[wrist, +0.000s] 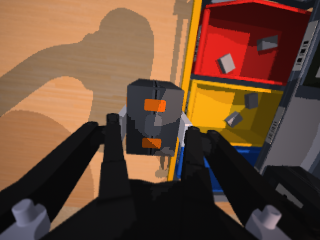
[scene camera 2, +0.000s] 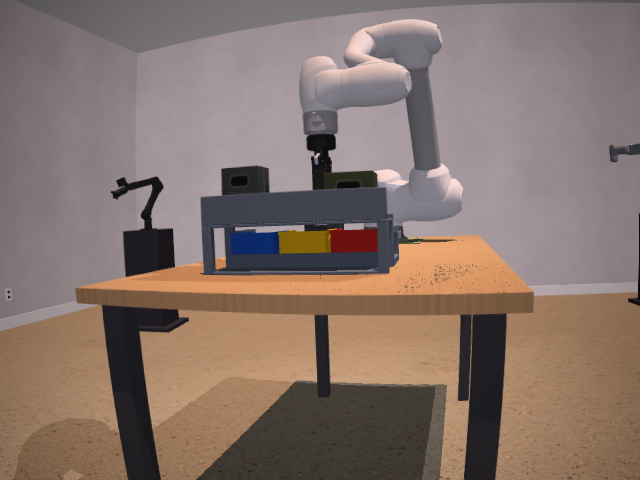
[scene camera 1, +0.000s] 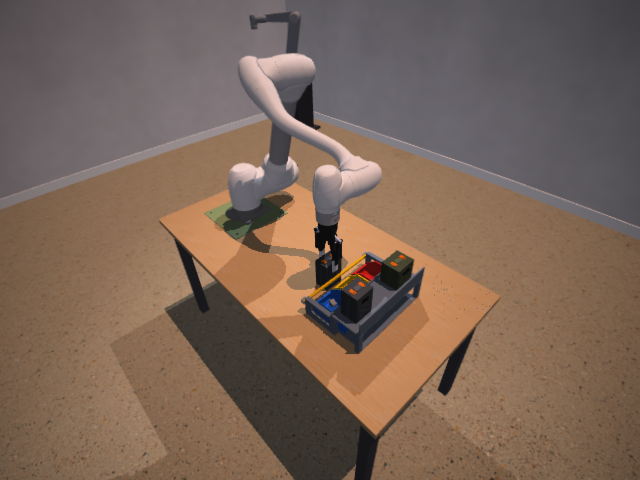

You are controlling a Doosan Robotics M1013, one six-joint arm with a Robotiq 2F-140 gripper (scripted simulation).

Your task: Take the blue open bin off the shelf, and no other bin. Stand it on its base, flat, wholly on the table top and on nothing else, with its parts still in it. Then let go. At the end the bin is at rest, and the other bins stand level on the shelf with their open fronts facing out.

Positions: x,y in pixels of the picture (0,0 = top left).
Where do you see a yellow bin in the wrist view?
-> At 213,103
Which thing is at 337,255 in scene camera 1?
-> My gripper.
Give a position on a yellow bin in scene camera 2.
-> At 291,241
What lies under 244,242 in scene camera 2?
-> A blue bin.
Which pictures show my gripper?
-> The wrist view, scene camera 2 and scene camera 1: all of them.
